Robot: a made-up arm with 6 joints.
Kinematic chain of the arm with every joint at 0, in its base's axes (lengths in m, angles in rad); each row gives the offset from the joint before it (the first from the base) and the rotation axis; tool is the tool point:
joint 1: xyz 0 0 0.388 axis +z
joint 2: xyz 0 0 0 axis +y
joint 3: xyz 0 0 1.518 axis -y
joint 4: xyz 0 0 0 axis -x
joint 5: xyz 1.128 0 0 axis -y
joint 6: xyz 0 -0.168 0 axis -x
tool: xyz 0 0 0
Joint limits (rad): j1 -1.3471..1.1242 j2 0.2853..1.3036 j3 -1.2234..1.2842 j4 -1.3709..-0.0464 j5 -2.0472..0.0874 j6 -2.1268..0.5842
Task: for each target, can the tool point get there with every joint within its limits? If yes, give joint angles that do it. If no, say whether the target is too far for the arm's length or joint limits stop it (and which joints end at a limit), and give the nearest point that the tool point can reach.
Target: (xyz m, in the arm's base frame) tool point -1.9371 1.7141 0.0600
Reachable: no: joint limits stop it (at a limit: joint 1, joint 4) | nearest point 0.3365 0.6254 0.0600 | short by 2.521 m
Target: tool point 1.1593 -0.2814 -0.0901
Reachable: yes | joints -0.0989 1.1409 -0.5813 -0.1717 -1.3299 -0.7260
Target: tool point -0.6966 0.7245 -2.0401
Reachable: no: joint limits stop it (at a limit: joint 1, joint 2, joint 4) | nearest point 0.4824 0.9301 -0.2722 | short by 2.135 m
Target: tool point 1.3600 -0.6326 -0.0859
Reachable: yes | joints -0.3381 1.1278 -0.2615 -0.5210 -0.5068 -0.6403
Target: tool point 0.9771 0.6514 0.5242
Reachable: yes | joints 0.6721 0.6202 -0.5744 -0.9434 -0.1257 -1.6240
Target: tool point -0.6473 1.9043 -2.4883
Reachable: no: too far | nearest point 0.6585 1.2979 -0.3511 | short by 2.577 m
